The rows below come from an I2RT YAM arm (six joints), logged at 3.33 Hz.
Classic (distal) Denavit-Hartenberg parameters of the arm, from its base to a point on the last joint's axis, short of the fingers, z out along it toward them. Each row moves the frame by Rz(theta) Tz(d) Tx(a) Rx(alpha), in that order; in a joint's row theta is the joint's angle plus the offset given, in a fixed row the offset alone. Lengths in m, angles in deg.
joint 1: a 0.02; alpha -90; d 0.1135; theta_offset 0
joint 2: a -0.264; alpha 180; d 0; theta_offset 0
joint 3: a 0.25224; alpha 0; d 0; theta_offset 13.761
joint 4: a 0.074; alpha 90; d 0; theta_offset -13.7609
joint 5: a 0; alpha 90; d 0; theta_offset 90
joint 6: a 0; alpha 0; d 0.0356; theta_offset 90
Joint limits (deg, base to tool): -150..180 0..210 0..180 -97..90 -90..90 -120..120
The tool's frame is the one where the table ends.
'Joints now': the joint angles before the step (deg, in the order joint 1, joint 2, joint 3, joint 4, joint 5, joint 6). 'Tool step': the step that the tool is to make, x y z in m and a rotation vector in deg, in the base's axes. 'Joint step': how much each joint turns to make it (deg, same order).
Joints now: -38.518 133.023 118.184 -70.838 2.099 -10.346
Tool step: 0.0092 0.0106 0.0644 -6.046 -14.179 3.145
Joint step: 1.420 -7.012 1.652 6.250 -4.175 -0.895
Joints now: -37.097 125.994 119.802 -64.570 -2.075 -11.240
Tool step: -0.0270 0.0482 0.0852 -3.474 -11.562 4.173
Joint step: 2.728 -14.873 -4.817 1.385 -4.171 0.340
